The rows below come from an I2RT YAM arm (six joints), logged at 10 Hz.
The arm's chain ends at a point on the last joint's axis. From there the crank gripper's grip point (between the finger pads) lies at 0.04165 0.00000 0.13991 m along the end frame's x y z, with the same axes.
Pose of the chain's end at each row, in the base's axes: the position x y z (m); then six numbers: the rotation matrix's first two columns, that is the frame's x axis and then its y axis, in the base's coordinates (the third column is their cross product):
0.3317, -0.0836, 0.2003, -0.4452, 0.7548, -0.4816, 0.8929, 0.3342, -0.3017
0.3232, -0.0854, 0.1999, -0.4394, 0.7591, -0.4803, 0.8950, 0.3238, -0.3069
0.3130, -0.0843, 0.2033, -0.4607, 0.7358, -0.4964, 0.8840, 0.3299, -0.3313
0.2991, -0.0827, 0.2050, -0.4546, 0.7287, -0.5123, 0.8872, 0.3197, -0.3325
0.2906, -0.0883, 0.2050, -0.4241, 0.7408, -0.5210, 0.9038, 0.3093, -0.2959
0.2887, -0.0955, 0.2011, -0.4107, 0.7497, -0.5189, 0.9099, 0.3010, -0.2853
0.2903, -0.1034, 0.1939, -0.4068, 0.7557, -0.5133, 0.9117, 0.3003, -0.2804
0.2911, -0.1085, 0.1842, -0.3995, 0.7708, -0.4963, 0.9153, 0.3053, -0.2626
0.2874, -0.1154, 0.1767, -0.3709, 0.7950, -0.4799, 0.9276, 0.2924, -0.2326
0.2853, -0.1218, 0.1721, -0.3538, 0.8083, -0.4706, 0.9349, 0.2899, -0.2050
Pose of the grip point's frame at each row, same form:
0.3038, -0.1311, 0.0651, -0.4452, 0.7548, -0.4816, 0.8929, 0.3342, -0.3017
0.2941, -0.1328, 0.0649, -0.4394, 0.7591, -0.4803, 0.8950, 0.3238, -0.3069
0.2826, -0.1364, 0.0704, -0.4607, 0.7358, -0.4964, 0.8840, 0.3299, -0.3313
0.2692, -0.1371, 0.0729, -0.4546, 0.7287, -0.5123, 0.8872, 0.3197, -0.3325
0.2648, -0.1409, 0.0713, -0.4241, 0.7408, -0.5210, 0.9038, 0.3093, -0.2959
0.2635, -0.1467, 0.0668, -0.4107, 0.7497, -0.5189, 0.9099, 0.3010, -0.2853
0.2653, -0.1534, 0.0590, -0.4068, 0.7557, -0.5133, 0.9117, 0.3003, -0.2804
0.2673, -0.1546, 0.0478, -0.3995, 0.7708, -0.4963, 0.9153, 0.3053, -0.2626
0.2657, -0.1566, 0.0384, -0.3709, 0.7950, -0.4799, 0.9276, 0.2924, -0.2326
0.2665, -0.1598, 0.0324, -0.3538, 0.8083, -0.4706, 0.9349, 0.2899, -0.2050

